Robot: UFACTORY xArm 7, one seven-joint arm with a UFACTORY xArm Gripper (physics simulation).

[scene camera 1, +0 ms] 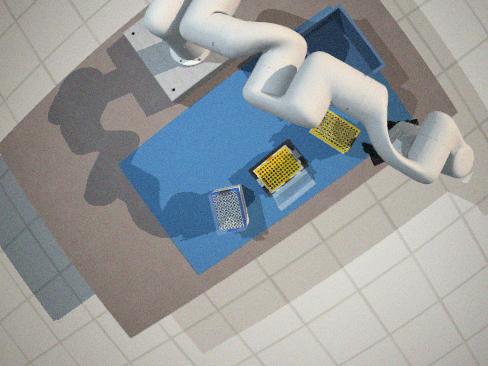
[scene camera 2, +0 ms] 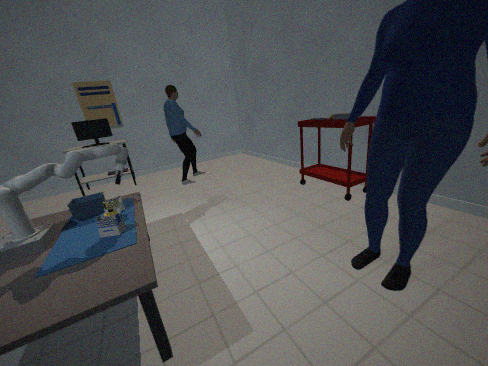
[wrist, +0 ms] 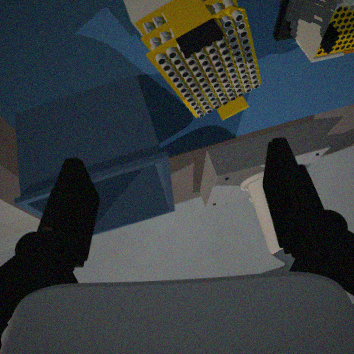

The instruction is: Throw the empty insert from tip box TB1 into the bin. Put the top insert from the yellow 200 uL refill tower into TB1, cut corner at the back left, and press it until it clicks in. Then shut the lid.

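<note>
TB1 (scene camera 1: 258, 178) (wrist: 308, 42) is a pale box in a black holder, its clear lid (scene camera 1: 295, 189) open. A yellow insert (scene camera 1: 278, 170) (wrist: 346, 27) with dark, empty holes sits in it. The yellow refill tower (scene camera 1: 336, 131) (wrist: 210, 60) holds stacked inserts full of tips; the wrist view shows a black patch and a yellow tab on it. The blue bin (scene camera 1: 374, 51) (scene camera 2: 87, 207) (wrist: 82, 120) stands beyond the tower; its inside is partly hidden by the arm. My gripper (scene camera 1: 380, 136) (scene camera 2: 118, 177) (wrist: 175, 169) is open and empty, raised off to the outer side of the tower.
A blue-rimmed white tip stack (scene camera 1: 229, 210) (scene camera 2: 111, 229) stands beside TB1 on the blue mat (scene camera 1: 185, 150). The arm reaches over the mat. A person in dark blue (scene camera 2: 425, 100) is close at right; another (scene camera 2: 176, 120) is near the desk. A red cart (scene camera 2: 332, 174) stands behind.
</note>
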